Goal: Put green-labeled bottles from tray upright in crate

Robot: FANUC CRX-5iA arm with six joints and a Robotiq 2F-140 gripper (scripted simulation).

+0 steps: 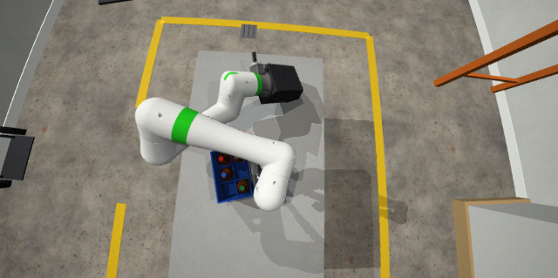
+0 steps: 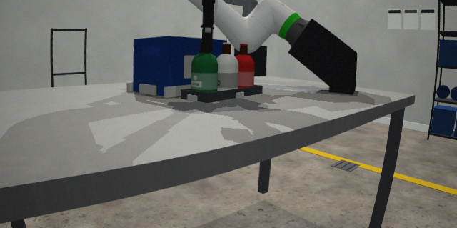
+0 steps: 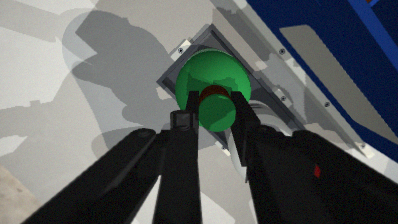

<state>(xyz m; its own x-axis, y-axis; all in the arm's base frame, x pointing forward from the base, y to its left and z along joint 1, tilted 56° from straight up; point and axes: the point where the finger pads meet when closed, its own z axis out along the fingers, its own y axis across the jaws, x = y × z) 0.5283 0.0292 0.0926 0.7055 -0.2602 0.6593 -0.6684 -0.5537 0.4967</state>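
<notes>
The green-labeled bottle lies 80 mm below my hand. From my hand the other things lie so: dark tray: 150 mm below, 90 mm behind; white bottle: 90 mm behind, 80 mm below; red bottle: 180 mm behind, 80 mm below.
</notes>
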